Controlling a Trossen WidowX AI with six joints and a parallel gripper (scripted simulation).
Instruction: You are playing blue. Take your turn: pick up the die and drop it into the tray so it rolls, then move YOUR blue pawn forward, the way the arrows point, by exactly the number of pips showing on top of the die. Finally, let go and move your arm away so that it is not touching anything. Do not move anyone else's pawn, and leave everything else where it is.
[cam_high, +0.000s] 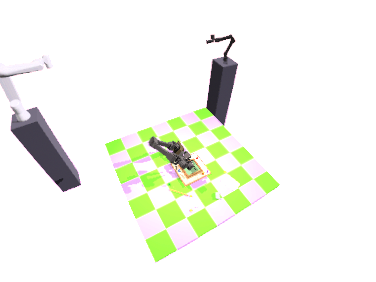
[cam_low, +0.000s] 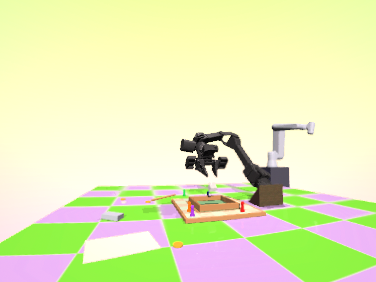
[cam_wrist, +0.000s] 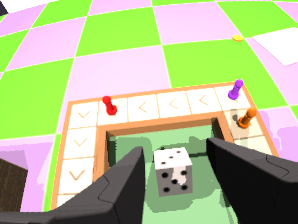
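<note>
Now: the white die 5 cm below my gripper tip and 1 cm to the right of it. The rest, counted from my gripper tip: blue pawn (12 cm to the right, 10 cm below, 2 cm behind); orange pawn (11 cm ahead, 10 cm below, 7 cm to the left); green tray (12 cm below).
</note>
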